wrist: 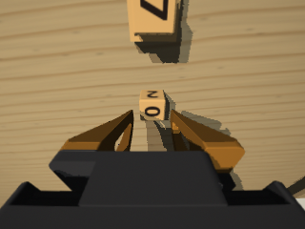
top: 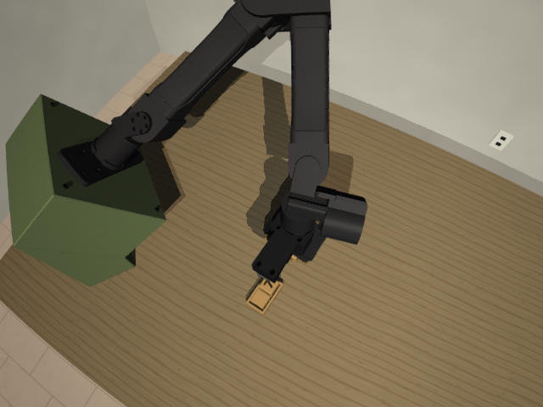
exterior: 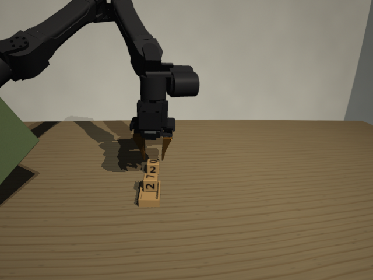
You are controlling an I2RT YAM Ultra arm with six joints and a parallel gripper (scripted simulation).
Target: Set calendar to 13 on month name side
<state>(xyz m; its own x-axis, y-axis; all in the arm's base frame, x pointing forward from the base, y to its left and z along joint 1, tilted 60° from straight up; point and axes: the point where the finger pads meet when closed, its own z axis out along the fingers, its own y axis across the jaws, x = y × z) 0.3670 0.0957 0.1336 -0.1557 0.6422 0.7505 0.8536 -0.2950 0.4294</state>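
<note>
My hand is 30 mm above the wooden cube. From my hand the other things lie so: wooden tray 100 mm to the right, 40 mm below, 20 mm ahead.
</note>
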